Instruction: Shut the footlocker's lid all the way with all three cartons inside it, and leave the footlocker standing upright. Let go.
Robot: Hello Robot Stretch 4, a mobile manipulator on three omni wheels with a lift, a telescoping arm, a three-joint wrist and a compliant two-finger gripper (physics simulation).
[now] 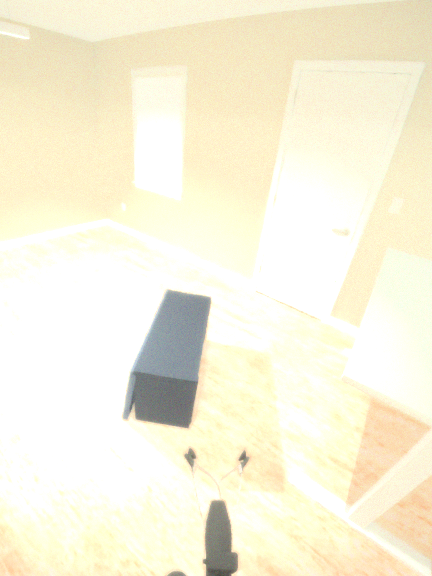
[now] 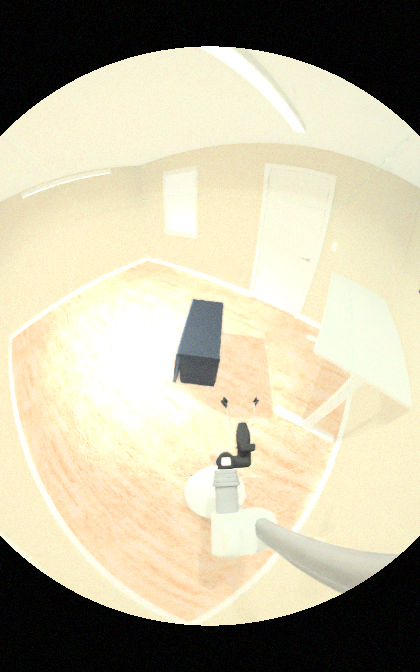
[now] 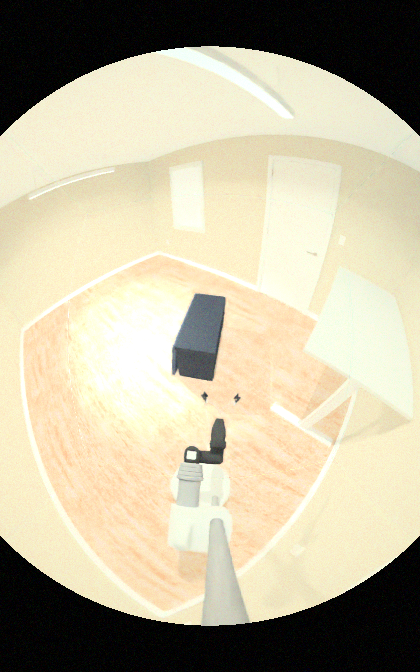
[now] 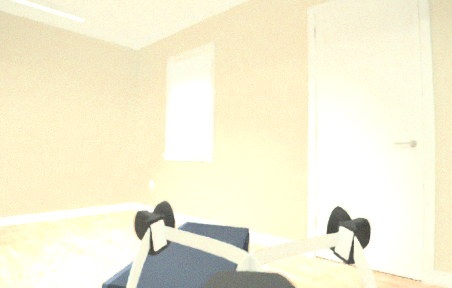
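Observation:
The footlocker (image 1: pixel 175 335) (image 2: pixel 202 330) (image 3: pixel 201 322) (image 4: pixel 175 265) is a long dark blue box on the floor, ahead and slightly left of my gripper. Its upward face looks flat and whole. A thin blue panel (image 1: pixel 129 397) (image 2: pixel 176 369) (image 3: pixel 174 361) hangs down along its left long side, its lower edge standing a little off the box. I cannot tell whether the box stands upright or lies on a side. No cartons show. My gripper (image 1: pixel 217 458) (image 2: pixel 240 401) (image 3: pixel 221 397) (image 4: pixel 249 221) is open and empty, short of the near end and apart from it.
A pale table (image 1: pixel 400 325) (image 2: pixel 362 335) (image 3: pixel 362 335) stands to the right, with a slanted leg (image 1: pixel 395 480) and a floor bar reaching towards the gripper's right. A white door (image 1: pixel 340 175) (image 4: pixel 367 150) is in the wall behind. Strong glare washes out the floor left of the box.

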